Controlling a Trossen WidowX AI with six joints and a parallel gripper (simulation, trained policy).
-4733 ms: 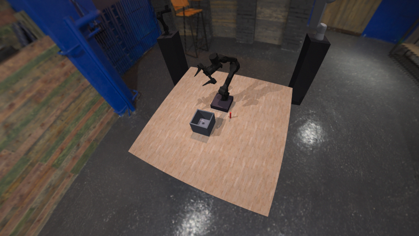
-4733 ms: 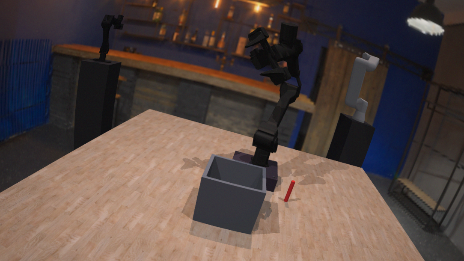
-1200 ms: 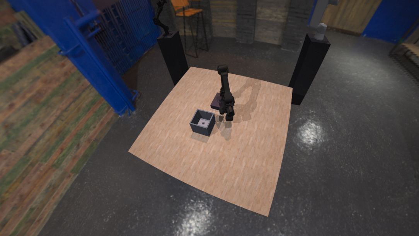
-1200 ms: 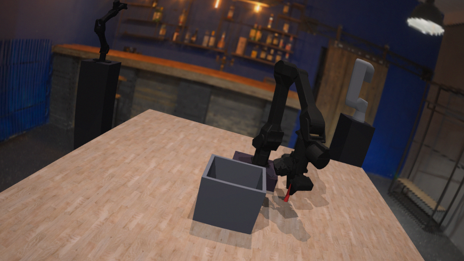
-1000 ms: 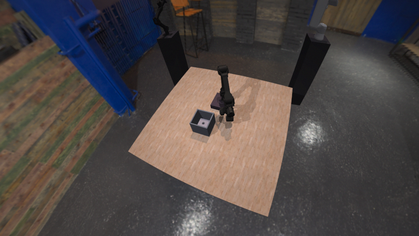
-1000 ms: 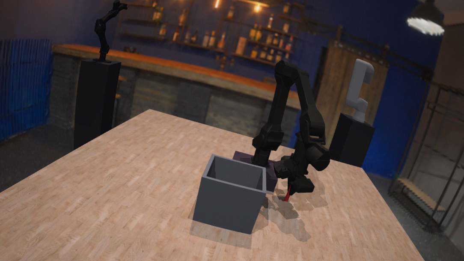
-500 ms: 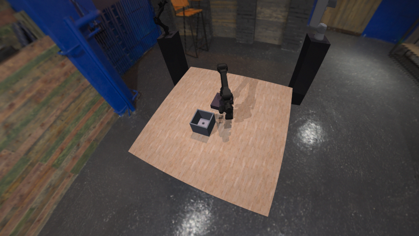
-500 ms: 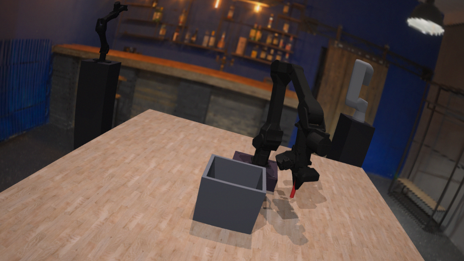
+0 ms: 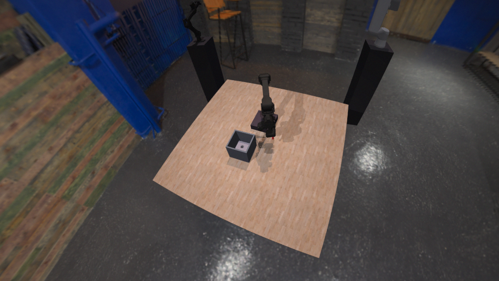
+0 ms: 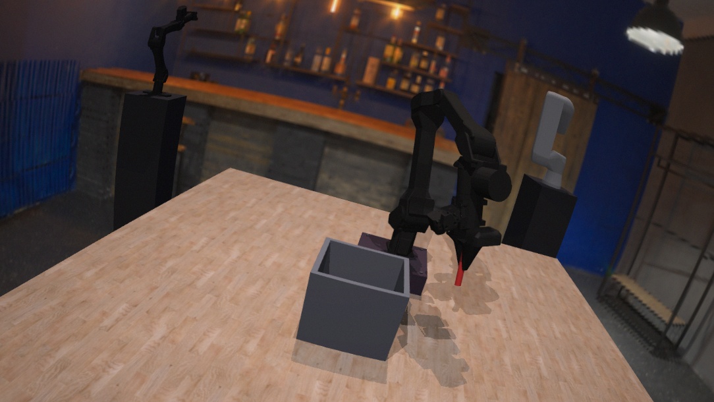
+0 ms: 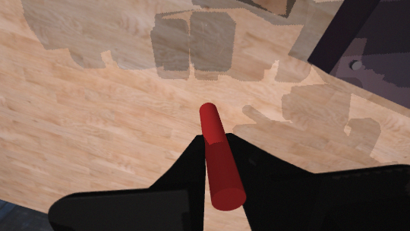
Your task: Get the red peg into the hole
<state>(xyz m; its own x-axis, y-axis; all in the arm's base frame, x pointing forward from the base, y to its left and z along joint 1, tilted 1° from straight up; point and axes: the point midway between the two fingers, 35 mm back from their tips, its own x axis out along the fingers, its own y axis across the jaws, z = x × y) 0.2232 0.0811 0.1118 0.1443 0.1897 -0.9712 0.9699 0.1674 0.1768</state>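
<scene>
My gripper tip is now 90 mm short of the light grey plate, 210 mm to the left of it and 80 mm above it. Round my gripper tip: red peg right at my gripper tip.
</scene>
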